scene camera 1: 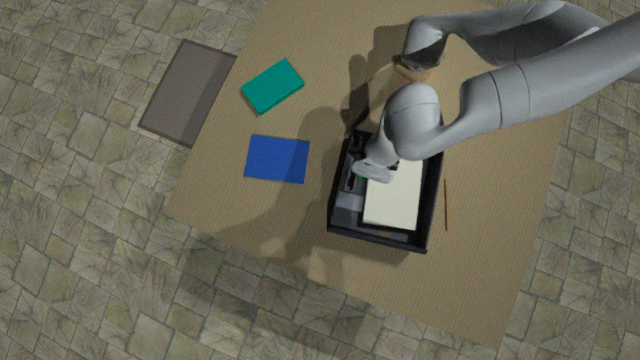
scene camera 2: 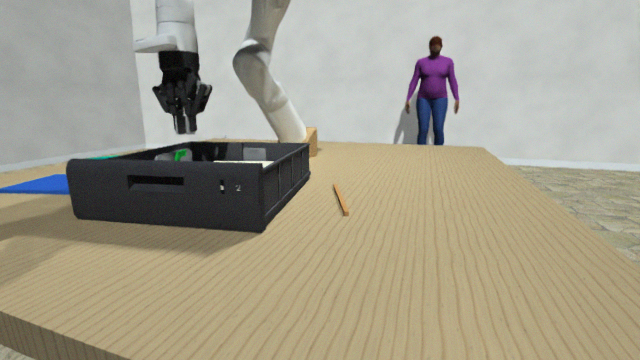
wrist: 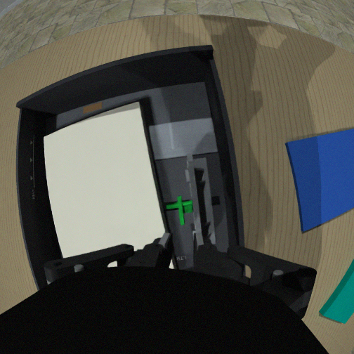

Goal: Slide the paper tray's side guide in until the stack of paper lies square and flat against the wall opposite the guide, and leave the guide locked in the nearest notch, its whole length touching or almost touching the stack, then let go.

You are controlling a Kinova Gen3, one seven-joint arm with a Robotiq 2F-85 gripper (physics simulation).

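Pixels of known places: gripper, fingertip midpoint: (scene camera 2: 186,134); arm's base, origin of the base link: (scene camera 2: 293,138).
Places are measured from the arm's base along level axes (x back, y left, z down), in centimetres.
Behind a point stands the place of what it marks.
Observation:
The black paper tray (scene camera 1: 380,241) {x -62.8, y 12.9, z -3.2 cm} (scene camera 2: 100,195) {x -66.2, y 3.2, z 1.9 cm} (wrist: 117,71) stands on the table. The cream paper stack (scene camera 1: 392,205) {x -50.9, y 13.0, z 1.9 cm} (scene camera 2: 245,162) {x -35.2, y 6.4, z 2.0 cm} (wrist: 105,180) lies inside, toward the wall opposite the guide; whether it is flush there I cannot tell. The grey side guide (wrist: 196,200) stands near the other long wall, with a strip of tray floor between it and the stack. Its green tab (scene camera 1: 361,175) (scene camera 2: 180,155) {x -47.2, y -0.5, z -1.0 cm} (wrist: 181,206) points toward the stack. My gripper (scene camera 2: 185,131) {x -44.3, y -1.5, z -5.0 cm} (wrist: 182,243) is above the tray, its fingers narrowly apart with nothing between them. In scene camera 1 the wrist hides the fingers.
A blue flat block (scene camera 1: 277,159) {x -54.6, y -28.3, z 5.4 cm} (scene camera 2: 40,184) {x -58.8, y -31.8, z 5.4 cm} (wrist: 327,177) and a teal block (scene camera 1: 272,86) {x -32.0, y -43.0, z 4.4 cm} (wrist: 342,300) lie on the guide's side of the tray. An orange stick (scene camera 1: 447,205) {x -41.4, y 31.6, z 5.4 cm} (scene camera 2: 341,200) {x -43.7, y 32.8, z 5.5 cm} lies beyond the opposite wall. A person (scene camera 2: 435,90) stands behind the table.

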